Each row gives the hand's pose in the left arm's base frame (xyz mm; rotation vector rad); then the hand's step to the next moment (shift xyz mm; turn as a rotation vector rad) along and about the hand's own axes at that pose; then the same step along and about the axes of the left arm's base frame.
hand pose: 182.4 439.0 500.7 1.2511 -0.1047 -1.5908
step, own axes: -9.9 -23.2 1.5 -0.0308 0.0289 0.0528
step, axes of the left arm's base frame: -17.5 16.8 -7.1 -0.0236 -0.0157 0.0614
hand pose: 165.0 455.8 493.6 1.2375 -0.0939 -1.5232
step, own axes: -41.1 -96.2 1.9 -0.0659 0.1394 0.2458
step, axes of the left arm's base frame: -73.0 66.8 -34.1 -0.0938 -0.1335 0.2399
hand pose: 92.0 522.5 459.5 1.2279 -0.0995 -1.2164
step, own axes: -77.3 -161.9 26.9 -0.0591 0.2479 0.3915
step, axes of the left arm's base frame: -154.5 64.9 -69.5 -0.1133 -0.2506 0.3776
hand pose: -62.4 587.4 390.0 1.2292 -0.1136 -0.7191
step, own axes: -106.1 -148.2 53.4 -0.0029 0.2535 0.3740
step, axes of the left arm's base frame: -171.6 -6.4 -81.1 -0.0593 -0.2668 0.3598
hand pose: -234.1 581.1 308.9 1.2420 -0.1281 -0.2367
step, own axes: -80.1 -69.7 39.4 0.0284 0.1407 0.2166
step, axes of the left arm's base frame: -94.0 -37.5 -50.8 -0.0059 -0.1638 0.2016
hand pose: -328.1 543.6 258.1 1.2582 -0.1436 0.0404
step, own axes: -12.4 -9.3 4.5 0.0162 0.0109 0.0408
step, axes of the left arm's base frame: -11.6 -6.5 -9.1 0.0113 -0.0362 0.0246
